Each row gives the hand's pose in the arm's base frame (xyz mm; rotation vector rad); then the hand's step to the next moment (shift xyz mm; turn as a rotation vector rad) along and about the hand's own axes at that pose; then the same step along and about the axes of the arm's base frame.
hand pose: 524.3 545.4 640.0 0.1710 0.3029 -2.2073
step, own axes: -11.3 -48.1 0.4 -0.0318 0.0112 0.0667
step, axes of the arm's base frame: -31.4 36.7 10.5 0.0272 -0.0008 0.0696
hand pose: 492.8 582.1 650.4 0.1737 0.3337 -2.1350
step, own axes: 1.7 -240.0 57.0 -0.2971 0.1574 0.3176
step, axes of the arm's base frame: -200.8 107.4 94.8 0.2966 0.0573 0.3503
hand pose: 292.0 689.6 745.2 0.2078 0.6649 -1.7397
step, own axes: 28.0 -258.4 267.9 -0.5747 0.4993 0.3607
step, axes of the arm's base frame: -195.2 -131.4 289.8 0.7042 0.2199 0.4067
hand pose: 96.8 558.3 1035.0 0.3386 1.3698 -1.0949
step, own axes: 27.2 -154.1 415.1 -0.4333 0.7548 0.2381
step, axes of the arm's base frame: 128.4 -402.3 135.8 0.8037 0.3807 0.1526
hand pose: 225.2 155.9 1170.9 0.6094 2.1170 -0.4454
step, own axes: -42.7 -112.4 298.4 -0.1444 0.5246 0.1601
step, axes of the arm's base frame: 150.6 -256.6 -122.4 0.4757 0.3083 -0.0197
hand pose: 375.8 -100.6 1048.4 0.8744 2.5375 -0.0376
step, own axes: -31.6 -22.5 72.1 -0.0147 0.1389 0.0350
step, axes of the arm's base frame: 38.2 -48.4 -53.9 0.1066 0.0965 -0.0086
